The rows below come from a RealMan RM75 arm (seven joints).
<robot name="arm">
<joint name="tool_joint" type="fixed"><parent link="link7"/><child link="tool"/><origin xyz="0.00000 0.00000 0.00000"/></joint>
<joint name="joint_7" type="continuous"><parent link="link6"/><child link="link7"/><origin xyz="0.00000 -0.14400 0.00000" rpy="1.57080 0.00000 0.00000"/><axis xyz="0 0 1"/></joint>
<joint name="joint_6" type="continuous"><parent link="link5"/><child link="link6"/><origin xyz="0.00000 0.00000 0.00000" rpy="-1.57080 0.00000 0.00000"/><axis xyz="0 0 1"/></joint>
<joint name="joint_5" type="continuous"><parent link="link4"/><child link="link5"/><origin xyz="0.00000 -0.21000 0.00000" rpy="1.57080 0.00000 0.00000"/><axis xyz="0 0 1"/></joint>
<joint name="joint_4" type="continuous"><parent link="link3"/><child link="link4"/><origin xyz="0.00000 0.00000 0.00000" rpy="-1.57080 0.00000 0.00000"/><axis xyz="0 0 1"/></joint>
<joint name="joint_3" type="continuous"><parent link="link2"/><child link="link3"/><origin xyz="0.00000 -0.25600 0.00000" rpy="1.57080 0.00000 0.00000"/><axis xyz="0 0 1"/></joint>
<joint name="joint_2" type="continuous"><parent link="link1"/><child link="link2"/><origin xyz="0.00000 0.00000 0.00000" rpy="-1.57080 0.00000 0.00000"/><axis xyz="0 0 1"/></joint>
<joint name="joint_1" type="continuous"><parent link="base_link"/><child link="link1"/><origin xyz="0.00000 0.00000 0.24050"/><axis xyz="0 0 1"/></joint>
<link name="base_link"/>
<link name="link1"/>
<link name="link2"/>
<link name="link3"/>
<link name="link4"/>
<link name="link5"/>
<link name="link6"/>
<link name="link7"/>
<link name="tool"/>
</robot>
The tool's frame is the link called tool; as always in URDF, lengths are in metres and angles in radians. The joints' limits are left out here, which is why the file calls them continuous.
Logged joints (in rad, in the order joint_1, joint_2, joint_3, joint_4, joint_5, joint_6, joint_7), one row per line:
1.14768 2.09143 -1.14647 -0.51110 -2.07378 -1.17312 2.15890
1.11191 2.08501 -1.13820 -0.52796 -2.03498 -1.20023 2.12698
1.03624 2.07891 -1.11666 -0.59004 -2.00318 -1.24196 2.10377
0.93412 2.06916 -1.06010 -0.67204 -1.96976 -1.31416 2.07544
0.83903 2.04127 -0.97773 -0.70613 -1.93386 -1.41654 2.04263
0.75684 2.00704 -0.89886 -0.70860 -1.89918 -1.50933 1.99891
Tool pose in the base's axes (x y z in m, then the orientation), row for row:
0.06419 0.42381 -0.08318 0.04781 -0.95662 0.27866 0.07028
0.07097 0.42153 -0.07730 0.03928 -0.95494 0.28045 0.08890
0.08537 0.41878 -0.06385 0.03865 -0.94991 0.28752 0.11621
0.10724 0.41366 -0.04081 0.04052 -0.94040 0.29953 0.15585
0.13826 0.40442 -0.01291 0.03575 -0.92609 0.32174 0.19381
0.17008 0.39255 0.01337 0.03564 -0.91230 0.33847 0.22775
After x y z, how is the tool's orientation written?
As a quaternion, w x y z.
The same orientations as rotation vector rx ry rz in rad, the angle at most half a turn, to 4 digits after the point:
-2.9171 0.8498 0.2143
-2.9272 0.8597 0.2725
-2.9130 0.8817 0.3564
-2.8805 0.9175 0.4774
-2.8450 0.9884 0.5954
-2.8028 1.0399 0.6997

